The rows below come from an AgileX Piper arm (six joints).
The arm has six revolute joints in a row. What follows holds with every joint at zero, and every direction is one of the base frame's.
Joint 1 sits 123 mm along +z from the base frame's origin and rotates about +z.
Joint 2 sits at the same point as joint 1 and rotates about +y.
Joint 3 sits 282.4 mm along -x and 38.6 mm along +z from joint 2 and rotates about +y.
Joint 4 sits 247.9 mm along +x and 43.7 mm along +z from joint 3 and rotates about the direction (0.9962, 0, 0.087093).
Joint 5 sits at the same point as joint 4 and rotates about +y.
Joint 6 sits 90.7 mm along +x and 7.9 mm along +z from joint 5 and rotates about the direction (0.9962, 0, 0.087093).
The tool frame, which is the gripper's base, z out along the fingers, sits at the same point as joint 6; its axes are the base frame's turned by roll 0, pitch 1.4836 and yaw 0 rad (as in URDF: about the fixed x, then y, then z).
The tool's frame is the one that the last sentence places.
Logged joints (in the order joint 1, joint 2, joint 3, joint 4, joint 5, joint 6), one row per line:
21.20 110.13 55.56 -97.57 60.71 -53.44
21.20 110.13 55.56 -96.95 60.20 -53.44
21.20 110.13 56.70 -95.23 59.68 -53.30
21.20 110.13 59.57 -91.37 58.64 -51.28
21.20 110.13 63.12 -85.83 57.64 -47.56
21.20 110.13 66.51 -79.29 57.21 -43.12
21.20 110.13 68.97 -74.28 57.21 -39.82
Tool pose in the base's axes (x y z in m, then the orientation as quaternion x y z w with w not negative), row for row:
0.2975 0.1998 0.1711 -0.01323 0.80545 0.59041 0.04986
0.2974 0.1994 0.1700 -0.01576 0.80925 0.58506 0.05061
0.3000 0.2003 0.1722 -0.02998 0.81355 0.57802 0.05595
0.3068 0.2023 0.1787 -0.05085 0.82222 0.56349 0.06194
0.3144 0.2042 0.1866 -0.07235 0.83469 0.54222 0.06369
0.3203 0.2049 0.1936 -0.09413 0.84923 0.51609 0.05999
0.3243 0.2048 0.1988 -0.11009 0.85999 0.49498 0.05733
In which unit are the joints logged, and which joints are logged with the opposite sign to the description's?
The joints are logged in degrees. Opposite sign: joint 3, joint 4.
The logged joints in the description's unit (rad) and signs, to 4 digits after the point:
0.3700 1.9221 -0.9697 1.7029 1.0596 -0.9327
0.3700 1.9221 -0.9697 1.6921 1.0507 -0.9327
0.3700 1.9221 -0.9896 1.6621 1.0416 -0.9303
0.3700 1.9221 -1.0397 1.5947 1.0235 -0.8950
0.3700 1.9221 -1.1017 1.4980 1.0060 -0.8301
0.3700 1.9221 -1.1608 1.3839 0.9985 -0.7526
0.3700 1.9221 -1.2038 1.2964 0.9985 -0.6950

